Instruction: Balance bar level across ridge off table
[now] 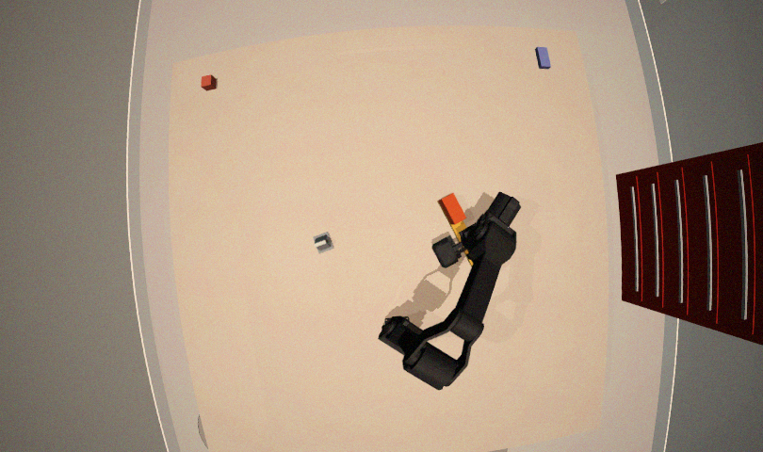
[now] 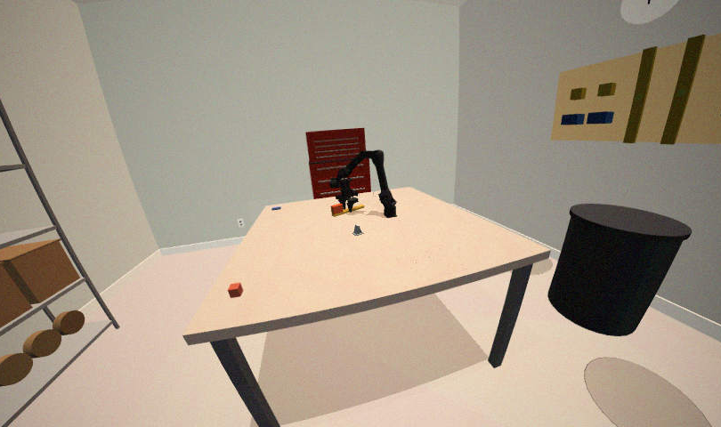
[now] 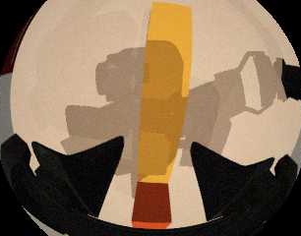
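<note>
My gripper tip is 36 cm to the right of the ridge, 4 cm below it and 1 cm short of it. From my gripper tip the other things lie so: small red cube (69 cm to the left, 51 cm ahead, 1 cm above); then blue block (51 cm ahead, 31 cm to the right).
</note>
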